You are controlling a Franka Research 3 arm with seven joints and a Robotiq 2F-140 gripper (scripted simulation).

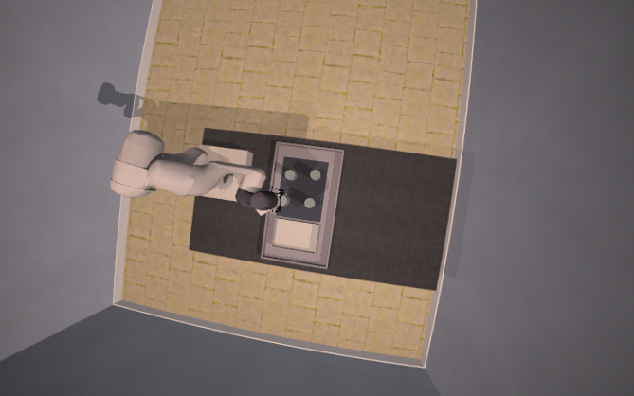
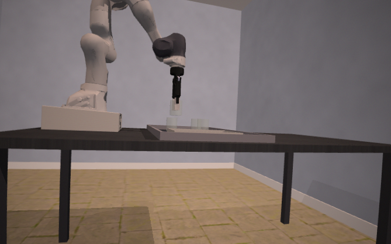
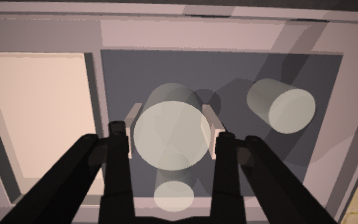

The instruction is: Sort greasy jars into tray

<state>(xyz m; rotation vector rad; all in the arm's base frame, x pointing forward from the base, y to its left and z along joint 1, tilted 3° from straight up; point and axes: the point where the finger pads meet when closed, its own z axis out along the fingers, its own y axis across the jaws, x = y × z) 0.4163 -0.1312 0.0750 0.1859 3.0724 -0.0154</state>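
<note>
Now: the tray 6 cm ahead of my hand, 24 cm to the right of it and 14 cm below it. From my hand the other things lie so: grey steel top (10 cm ahead, 3 cm to the right, 15 cm below); then dark drying mat (10 cm ahead, 8 cm to the left, 15 cm below).
</note>
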